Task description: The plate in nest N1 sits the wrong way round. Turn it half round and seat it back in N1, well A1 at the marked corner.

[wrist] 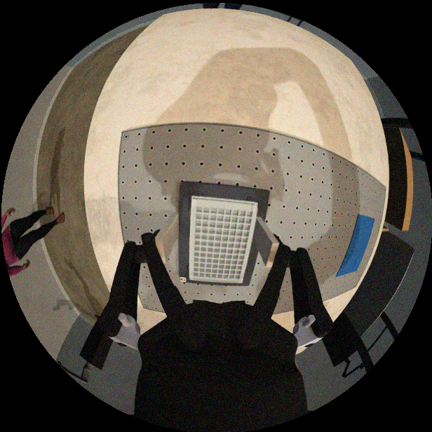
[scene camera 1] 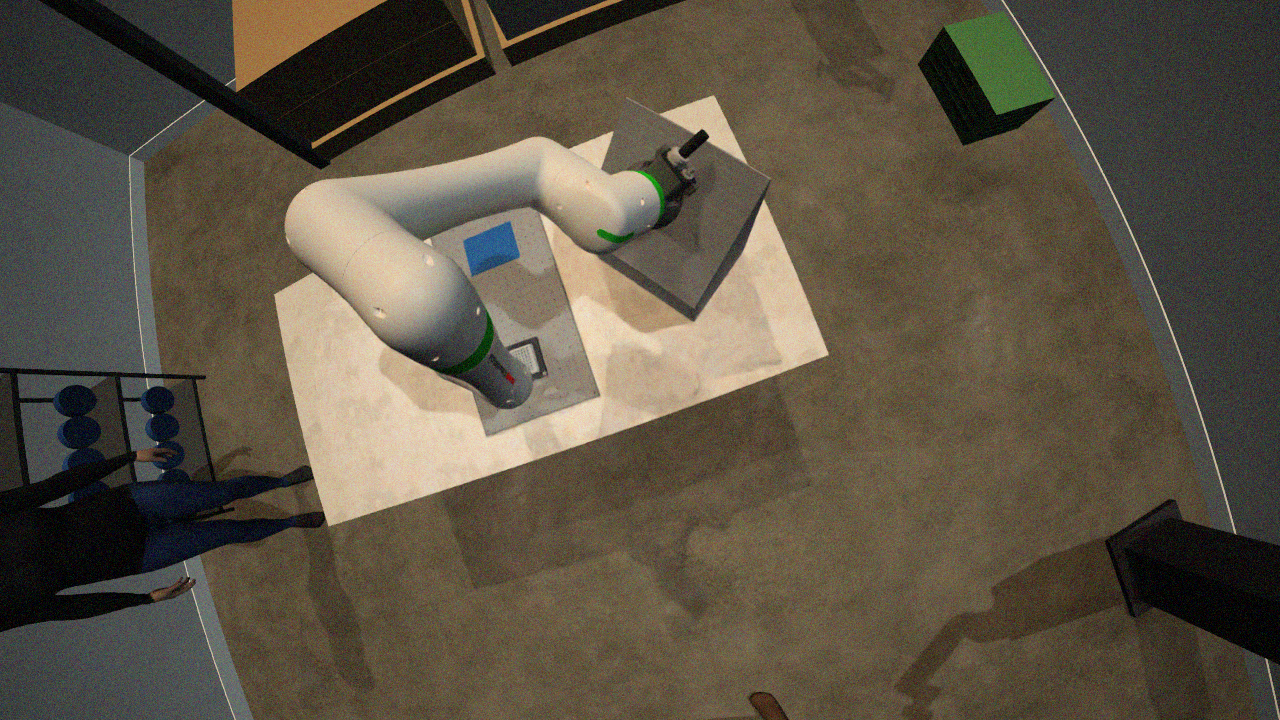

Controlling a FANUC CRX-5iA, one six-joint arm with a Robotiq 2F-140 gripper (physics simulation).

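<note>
The white well plate (scene camera 1: 526, 360) (wrist: 222, 242) lies in a dark rectangular nest frame (scene camera 1: 541, 354) (wrist: 184, 230) on the grey perforated board (scene camera 1: 572, 380) (wrist: 300, 180). A small pale label (wrist: 183, 280) marks the nest's lower left corner in the wrist view. The well lettering is too small to read. My gripper (wrist: 216, 224) is open, with one pad beyond each long side of the plate and nothing held. The right pad covers part of the nest's right edge in the wrist view. In the scene view the arm's wrist hides the gripper and part of the nest.
A blue rectangle (scene camera 1: 491, 248) (wrist: 356, 245) lies on the board's far end. The arm's base stands on a grey block (scene camera 1: 698, 259) on the pale table (scene camera 1: 402, 465). A person (scene camera 1: 80, 537) stands left of the table. A green box (scene camera 1: 998, 62) is at the upper right.
</note>
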